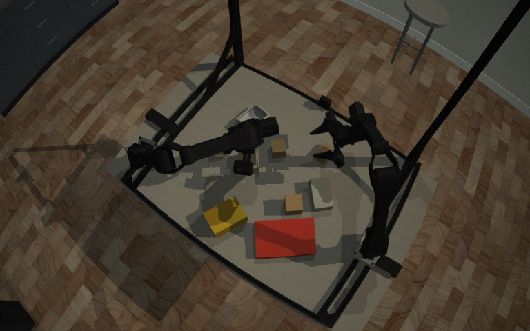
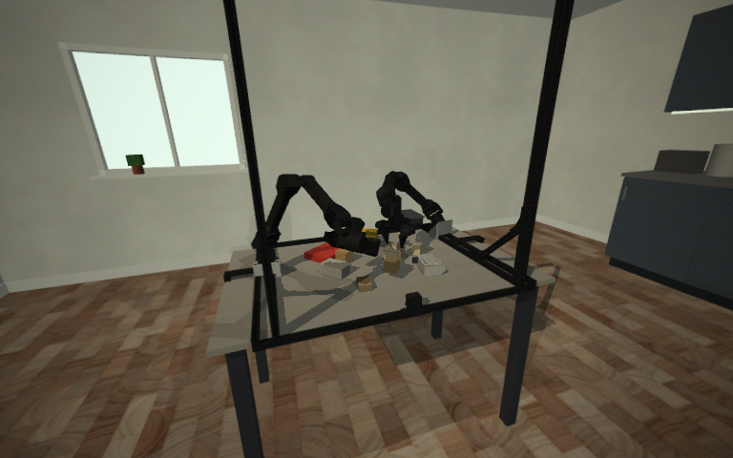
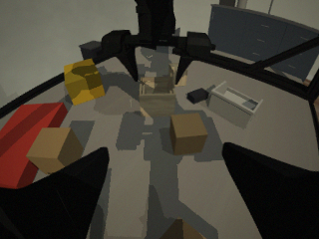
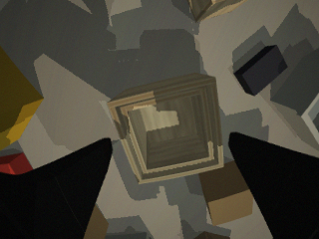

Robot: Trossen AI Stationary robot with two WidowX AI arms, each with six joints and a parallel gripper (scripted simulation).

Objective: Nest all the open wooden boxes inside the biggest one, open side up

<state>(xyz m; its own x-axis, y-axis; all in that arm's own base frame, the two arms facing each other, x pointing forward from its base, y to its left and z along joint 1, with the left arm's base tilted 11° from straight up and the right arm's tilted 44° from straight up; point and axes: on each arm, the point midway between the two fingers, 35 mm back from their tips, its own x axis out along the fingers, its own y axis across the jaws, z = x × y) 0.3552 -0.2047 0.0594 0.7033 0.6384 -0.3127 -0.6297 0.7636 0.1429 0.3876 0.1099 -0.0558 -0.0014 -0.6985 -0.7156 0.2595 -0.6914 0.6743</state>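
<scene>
The dark block lies 90 mm below my right hand, 80 mm behind it and 70 mm to the right of it. The rest, counted from my right hand: grey block: 290 mm to the left, 80 mm below; then yellow block: 220 mm ahead, 70 mm below, 20 mm to the left; then white tray: 170 mm behind, 70 mm to the right, 70 mm below.
</scene>
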